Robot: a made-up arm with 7 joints. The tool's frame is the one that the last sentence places.
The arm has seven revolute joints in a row. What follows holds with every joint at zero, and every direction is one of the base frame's.
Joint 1 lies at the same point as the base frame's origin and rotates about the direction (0.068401, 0.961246, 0.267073).
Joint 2 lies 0.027 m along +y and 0.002 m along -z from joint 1 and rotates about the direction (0.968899, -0.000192, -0.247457).
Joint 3 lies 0.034 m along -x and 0.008 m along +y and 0.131 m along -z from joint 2 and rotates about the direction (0.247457, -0.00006, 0.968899).
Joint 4 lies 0.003 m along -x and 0.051 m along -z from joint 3 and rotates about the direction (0.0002, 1, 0.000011).
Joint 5 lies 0.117 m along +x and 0.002 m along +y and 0.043 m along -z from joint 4 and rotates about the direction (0.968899, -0.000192, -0.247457).
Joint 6 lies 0.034 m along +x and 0.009 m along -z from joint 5 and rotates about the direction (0.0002, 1, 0.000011).
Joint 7 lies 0.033 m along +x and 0.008 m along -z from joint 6 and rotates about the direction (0.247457, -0.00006, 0.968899).
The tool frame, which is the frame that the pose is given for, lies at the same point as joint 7; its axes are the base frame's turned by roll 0, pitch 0.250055 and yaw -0.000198 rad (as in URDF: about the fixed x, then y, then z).
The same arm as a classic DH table. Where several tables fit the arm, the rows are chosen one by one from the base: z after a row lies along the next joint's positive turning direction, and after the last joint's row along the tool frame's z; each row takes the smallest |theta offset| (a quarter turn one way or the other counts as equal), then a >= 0, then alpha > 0; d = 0 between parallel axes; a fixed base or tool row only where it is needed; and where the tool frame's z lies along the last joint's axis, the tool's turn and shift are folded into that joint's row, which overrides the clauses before.
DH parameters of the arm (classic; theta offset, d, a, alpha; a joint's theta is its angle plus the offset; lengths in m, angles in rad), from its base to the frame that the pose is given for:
base (fixed): -0.071 0 0 -1.3004
joint 1: -1.3111 0.0254 -0.0093 -1.5708
joint 2: 1.2915 0 -0.008 1.5708
joint 3: 1.5708 -0.1855 0.0097 -1.5708
joint 4: 1.5708 0.002 0.0127 1.5708
joint 5: 0 0.1592 0.0003 -1.5708
joint 6: -1.5708 0 0.034 1.5708
joint 7: 0 0.0004 0 0

